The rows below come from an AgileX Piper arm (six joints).
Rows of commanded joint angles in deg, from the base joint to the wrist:
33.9, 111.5, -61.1, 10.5, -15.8, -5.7
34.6, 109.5, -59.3, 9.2, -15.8, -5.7
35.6, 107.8, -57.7, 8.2, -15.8, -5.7
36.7, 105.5, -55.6, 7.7, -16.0, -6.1
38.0, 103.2, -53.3, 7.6, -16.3, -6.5
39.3, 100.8, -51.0, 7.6, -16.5, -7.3
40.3, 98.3, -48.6, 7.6, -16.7, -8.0
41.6, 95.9, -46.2, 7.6, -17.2, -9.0
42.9, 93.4, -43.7, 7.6, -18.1, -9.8
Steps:
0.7, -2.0, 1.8, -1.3, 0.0, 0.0
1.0, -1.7, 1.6, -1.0, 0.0, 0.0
1.1, -2.3, 2.1, -0.5, -0.2, -0.4
1.3, -2.3, 2.3, -0.1, -0.3, -0.4
1.3, -2.4, 2.3, 0.0, -0.2, -0.8
1.0, -2.5, 2.4, 0.0, -0.2, -0.7
1.3, -2.4, 2.4, 0.0, -0.5, -1.0
1.3, -2.5, 2.5, 0.0, -0.9, -0.8

